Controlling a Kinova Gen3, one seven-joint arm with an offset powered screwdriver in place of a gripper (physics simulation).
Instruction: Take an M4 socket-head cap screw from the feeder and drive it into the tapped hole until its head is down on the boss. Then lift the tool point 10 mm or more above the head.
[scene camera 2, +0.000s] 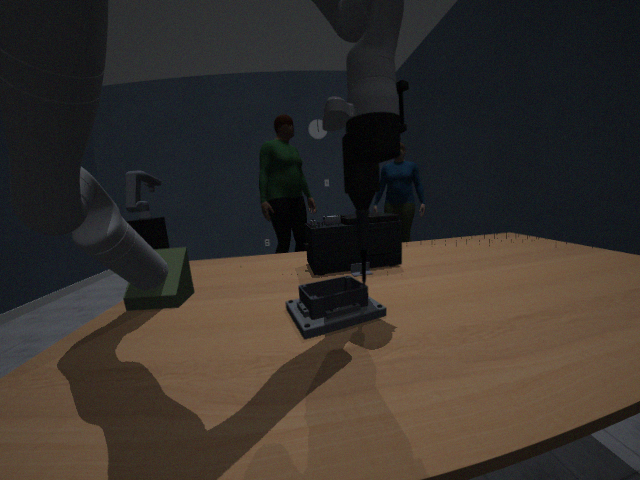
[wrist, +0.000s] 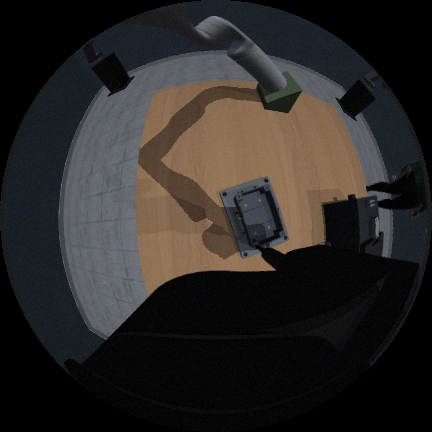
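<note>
My screwdriver (scene camera 2: 363, 279) (wrist: 258, 246) points straight down, its thin dark tip at the right-hand corner of the open dark housing (scene camera 2: 338, 303) (wrist: 274, 211) in the scene view. In the wrist view the tip overlaps the housing's lower edge. Whether it touches the housing is too small to tell. The housing sits on a grey base plate (scene camera 2: 338, 323) (wrist: 229, 203) with holes at its corners. The black box-shaped feeder (scene camera 2: 354, 250) (wrist: 342, 223) stands behind the housing in the scene view. A screw at the tip, the tapped hole and its boss cannot be made out.
The arm's lower part stands on a green block (scene camera 2: 155, 301) (wrist: 281, 102) at the left of the wooden table (scene camera 2: 491, 335) (wrist: 210, 135). A small light bracket (scene camera 2: 361, 268) is at the feeder's foot. Two people stand beyond the table. The arm's shadow crosses the table.
</note>
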